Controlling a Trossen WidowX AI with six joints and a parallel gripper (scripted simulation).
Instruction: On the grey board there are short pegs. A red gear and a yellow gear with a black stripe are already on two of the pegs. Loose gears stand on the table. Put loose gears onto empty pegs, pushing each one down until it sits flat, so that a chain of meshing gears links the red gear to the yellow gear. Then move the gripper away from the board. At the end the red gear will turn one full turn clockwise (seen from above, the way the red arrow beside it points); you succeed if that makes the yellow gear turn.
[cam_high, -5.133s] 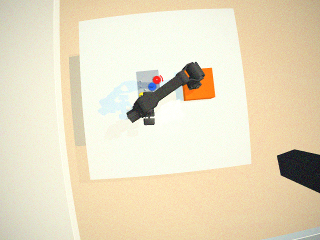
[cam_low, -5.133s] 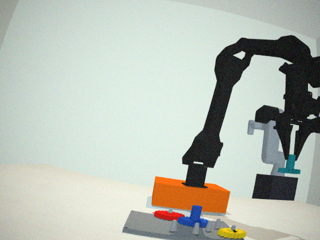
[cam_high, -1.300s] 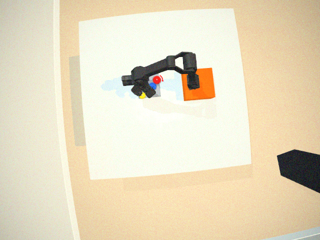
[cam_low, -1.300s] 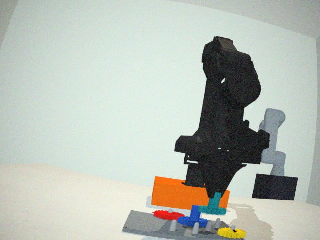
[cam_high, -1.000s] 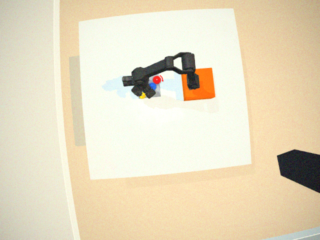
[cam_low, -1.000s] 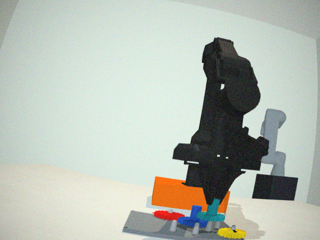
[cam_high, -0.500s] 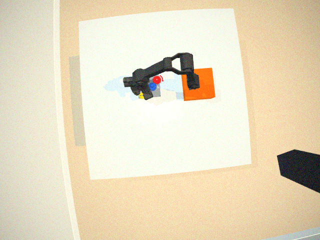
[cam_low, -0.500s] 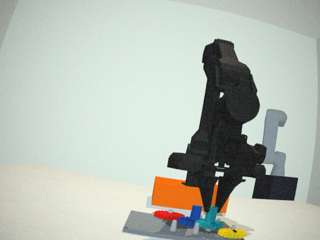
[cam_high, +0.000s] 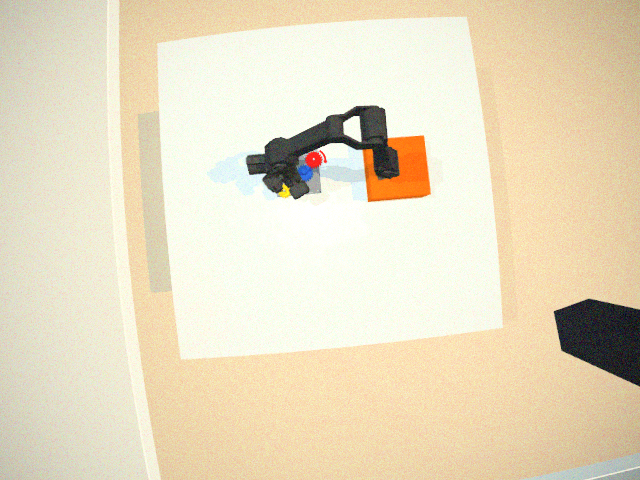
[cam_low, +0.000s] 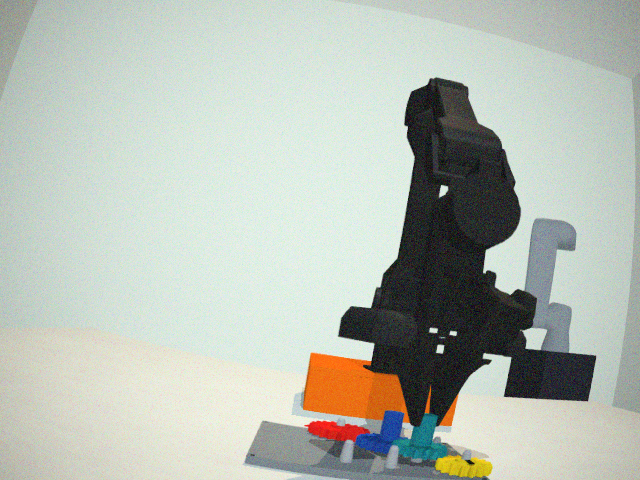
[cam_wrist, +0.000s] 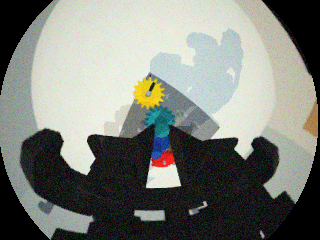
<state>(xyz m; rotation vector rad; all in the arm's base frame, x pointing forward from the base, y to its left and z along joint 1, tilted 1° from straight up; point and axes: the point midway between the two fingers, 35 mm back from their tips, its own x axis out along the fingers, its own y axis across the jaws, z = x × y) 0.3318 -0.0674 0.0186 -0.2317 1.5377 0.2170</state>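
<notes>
The yellow gear lies 40 mm ahead of my gripper tip, 30 mm to the left of it and 30 mm below it. Also, from my gripper tip: red gear: 100 mm behind, 50 mm to the right, 30 mm below; teal gear: 10 mm below; blue gear: 60 mm behind, 10 mm to the right, 20 mm below.
</notes>
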